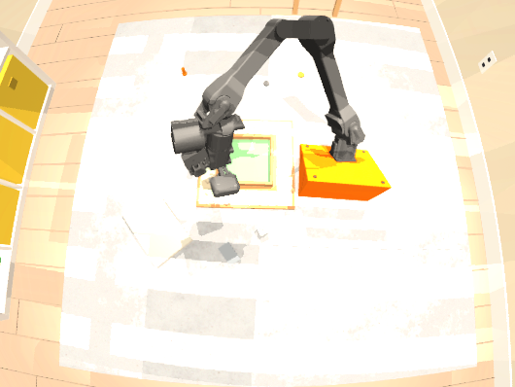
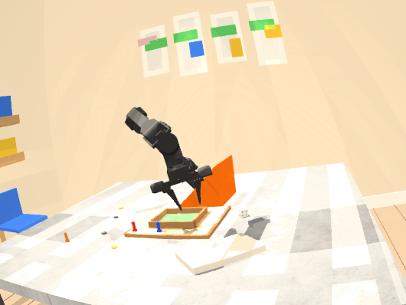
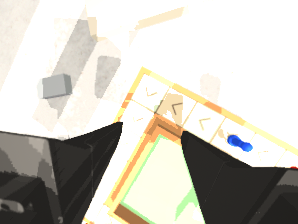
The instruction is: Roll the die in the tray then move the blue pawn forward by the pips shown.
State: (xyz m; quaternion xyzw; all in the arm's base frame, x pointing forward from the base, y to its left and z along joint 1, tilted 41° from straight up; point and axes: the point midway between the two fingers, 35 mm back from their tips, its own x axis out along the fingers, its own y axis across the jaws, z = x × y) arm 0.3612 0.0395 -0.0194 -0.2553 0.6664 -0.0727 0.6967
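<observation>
My gripper tip is now 14 cm to the right of the white die, 12 cm past it and 7 cm above it. Round my gripper tip: green tray (9 cm behind, 8 cm below, 7 cm to the right); then red pawn (20 cm to the right, 5 cm below, 2 cm ahead); then blue pawn (11 cm to the right, 5 cm below, 2 cm ahead).
</observation>
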